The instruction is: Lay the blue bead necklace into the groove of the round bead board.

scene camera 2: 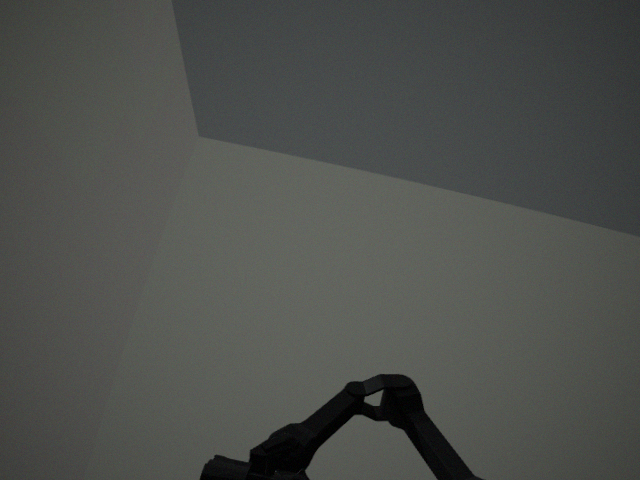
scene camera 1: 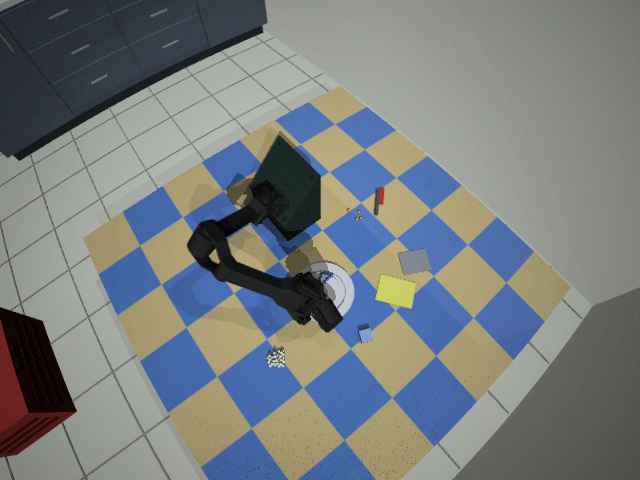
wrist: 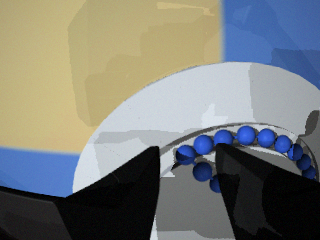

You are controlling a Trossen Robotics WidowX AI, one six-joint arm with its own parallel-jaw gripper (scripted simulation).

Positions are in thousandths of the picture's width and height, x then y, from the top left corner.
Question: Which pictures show the yellow pad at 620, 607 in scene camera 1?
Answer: Scene camera 1 only.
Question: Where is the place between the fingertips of my gripper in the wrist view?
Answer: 586, 644
